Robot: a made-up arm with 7 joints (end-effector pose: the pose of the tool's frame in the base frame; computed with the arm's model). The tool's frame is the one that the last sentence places.
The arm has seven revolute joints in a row. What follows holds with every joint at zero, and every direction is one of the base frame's. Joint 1 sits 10 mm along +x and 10 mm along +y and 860 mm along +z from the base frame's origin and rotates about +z. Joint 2 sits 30 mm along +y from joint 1 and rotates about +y. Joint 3 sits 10 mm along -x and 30 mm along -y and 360 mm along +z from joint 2 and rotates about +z. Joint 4 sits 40 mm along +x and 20 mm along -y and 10 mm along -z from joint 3 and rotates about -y. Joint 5 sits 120 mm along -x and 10 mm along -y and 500 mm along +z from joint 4 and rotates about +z. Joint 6 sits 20 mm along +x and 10 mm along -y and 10 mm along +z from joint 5 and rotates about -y. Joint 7 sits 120 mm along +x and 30 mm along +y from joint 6 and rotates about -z. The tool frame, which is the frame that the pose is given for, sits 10 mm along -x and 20 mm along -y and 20 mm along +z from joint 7; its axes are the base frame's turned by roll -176.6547, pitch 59.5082 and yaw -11.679 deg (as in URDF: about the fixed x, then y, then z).
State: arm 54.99 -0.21 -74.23 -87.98 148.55 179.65 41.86
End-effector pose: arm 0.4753 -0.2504 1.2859 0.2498 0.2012 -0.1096 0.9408
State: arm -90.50 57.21 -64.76 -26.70 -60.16 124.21 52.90
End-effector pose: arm -0.1528 -0.8160 1.2878 0.0409 -0.8539 -0.1503 0.4965
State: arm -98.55 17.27 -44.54 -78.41 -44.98 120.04 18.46
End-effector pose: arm -0.4781 -0.5022 1.3266 -0.0326 0.9567 0.2873 0.0349
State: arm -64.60 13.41 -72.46 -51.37 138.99 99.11 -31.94
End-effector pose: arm -0.2818 -0.4381 1.6394 -0.7850 0.1617 -0.5614 0.2060
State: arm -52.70 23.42 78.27 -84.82 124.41 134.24 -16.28
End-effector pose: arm 0.6984 0.0614 1.2177 -0.2463 -0.1916 0.2182 0.9246
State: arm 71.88 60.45 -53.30 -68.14 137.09 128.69 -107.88
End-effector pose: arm 0.7204 0.4971 0.9534 -0.7981 -0.5702 -0.0842 0.1757
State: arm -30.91 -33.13 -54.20 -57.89 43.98 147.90 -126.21
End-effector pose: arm -0.4669 -0.1501 1.6443 0.6130 -0.4394 0.1172 0.6461
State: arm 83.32 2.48 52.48 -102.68 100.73 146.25 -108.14
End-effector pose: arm -0.3388 0.5498 1.1765 -0.1158 -0.9599 0.1058 0.2324
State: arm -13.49 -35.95 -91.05 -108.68 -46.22 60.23 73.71
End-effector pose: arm -0.3201 -0.5624 0.9957 0.2025 0.8325 0.3150 0.4083
